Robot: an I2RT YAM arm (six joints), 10 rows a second.
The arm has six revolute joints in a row. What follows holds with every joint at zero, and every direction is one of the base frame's.
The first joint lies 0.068 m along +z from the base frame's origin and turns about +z.
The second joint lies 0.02 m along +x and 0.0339 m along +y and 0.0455 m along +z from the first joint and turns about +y.
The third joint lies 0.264 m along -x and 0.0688 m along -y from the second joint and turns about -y.
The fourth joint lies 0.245 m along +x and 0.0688 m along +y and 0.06 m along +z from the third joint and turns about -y.
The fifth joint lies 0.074 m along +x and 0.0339 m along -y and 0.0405 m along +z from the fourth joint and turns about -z.
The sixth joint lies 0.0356 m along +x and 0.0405 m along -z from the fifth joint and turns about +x.
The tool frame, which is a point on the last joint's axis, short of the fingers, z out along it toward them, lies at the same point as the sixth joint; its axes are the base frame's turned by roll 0, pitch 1.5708 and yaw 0 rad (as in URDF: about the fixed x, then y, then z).
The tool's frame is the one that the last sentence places.
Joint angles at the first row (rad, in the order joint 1, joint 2, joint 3, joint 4, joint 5, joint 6):
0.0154 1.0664 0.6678 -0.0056 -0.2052 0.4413
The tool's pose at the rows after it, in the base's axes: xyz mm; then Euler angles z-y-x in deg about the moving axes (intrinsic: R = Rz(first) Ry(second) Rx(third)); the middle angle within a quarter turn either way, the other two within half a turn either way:
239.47 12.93 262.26 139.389 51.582 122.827
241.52 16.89 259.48 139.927 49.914 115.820
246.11 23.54 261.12 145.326 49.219 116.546
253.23 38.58 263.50 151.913 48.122 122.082
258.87 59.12 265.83 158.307 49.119 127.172
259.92 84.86 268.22 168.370 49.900 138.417
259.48 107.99 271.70 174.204 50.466 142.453
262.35 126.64 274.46 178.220 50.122 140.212
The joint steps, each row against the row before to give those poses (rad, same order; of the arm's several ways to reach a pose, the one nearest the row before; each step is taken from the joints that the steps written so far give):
-0.0151 -0.0064 -0.0185 0.0467 -0.1643 0.0075
-0.0003 0.0178 -0.0234 0.0867 -0.1247 0.0415
0.0193 0.0294 0.0307 -0.0280 -0.0619 -0.0239
0.0626 0.0431 0.0616 -0.0890 0.0345 -0.0364
0.0828 0.0406 0.0488 -0.0446 0.0594 -0.0423
0.1082 0.0376 0.0658 -0.1057 0.1282 -0.0700
0.0868 0.0310 0.0420 -0.0283 0.0565 -0.0190
0.0500 0.0421 0.0377 0.0084 -0.0558 -0.0050

